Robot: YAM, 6 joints.
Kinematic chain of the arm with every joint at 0, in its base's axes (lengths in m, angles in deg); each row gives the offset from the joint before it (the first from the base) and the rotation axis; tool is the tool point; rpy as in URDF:
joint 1: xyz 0 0 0.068 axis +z
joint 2: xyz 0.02 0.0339 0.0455 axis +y
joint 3: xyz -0.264 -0.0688 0 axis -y
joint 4: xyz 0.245 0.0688 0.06 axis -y
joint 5: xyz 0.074 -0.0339 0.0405 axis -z
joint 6: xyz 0.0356 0 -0.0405 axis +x
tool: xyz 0 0 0 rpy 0 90 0
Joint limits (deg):
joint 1: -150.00..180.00
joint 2: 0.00..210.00
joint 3: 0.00..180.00
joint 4: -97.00..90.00
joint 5: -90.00..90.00
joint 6: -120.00..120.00
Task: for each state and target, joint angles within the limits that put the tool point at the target. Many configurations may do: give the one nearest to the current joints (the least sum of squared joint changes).
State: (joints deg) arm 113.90 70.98 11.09 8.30 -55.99 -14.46
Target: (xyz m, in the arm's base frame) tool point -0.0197 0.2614 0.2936
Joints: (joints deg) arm 88.16 67.38 42.29 16.66 -52.07 -14.46
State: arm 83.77 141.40 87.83 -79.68 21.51 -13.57
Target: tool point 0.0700 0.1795 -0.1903
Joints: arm 72.67 185.71 85.00 -65.43 22.02 -13.57
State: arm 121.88 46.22 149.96 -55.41 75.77 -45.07
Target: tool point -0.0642 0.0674 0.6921
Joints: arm 152.19 85.23 156.47 -27.96 56.41 -45.07
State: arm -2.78 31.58 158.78 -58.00 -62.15 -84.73
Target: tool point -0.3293 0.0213 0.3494
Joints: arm 1.53 1.43 119.45 -91.70 -57.71 -84.73
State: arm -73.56 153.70 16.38 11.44 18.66 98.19
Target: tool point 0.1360 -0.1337 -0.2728
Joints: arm -42.49 188.21 67.10 22.93 10.87 98.19
